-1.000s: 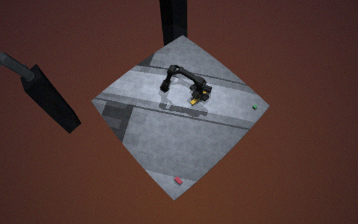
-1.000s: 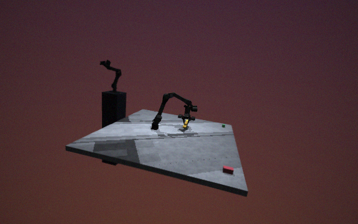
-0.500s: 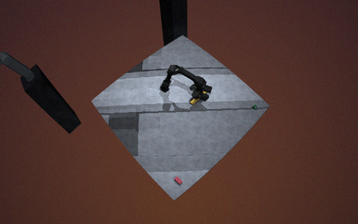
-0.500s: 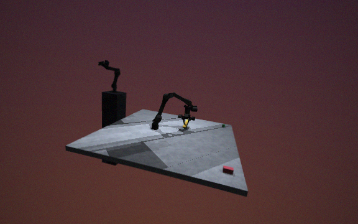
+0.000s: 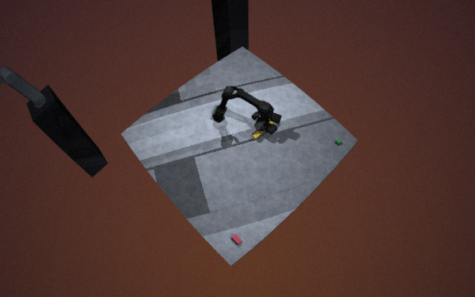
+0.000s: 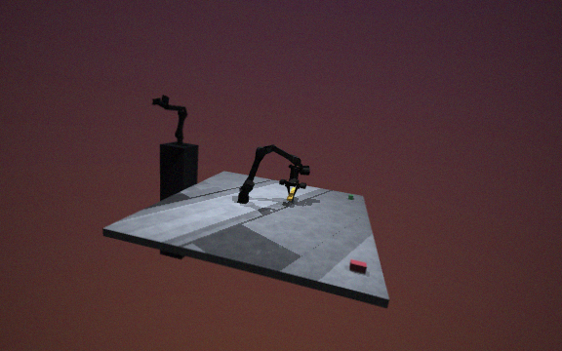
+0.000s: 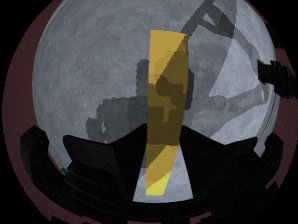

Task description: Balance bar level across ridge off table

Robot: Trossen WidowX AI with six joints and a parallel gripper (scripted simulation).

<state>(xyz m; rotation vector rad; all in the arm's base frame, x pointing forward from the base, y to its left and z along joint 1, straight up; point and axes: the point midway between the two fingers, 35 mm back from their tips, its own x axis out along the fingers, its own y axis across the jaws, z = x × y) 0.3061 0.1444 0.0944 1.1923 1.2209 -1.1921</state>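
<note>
Now: gripper tip 30 mm to the right of the yellow bar. Round my gripper tip: small red block 430 mm ahead, 640 mm to the right, 40 mm below; then small green cube 430 mm ahead, 360 mm to the left, 40 mm below.
</note>
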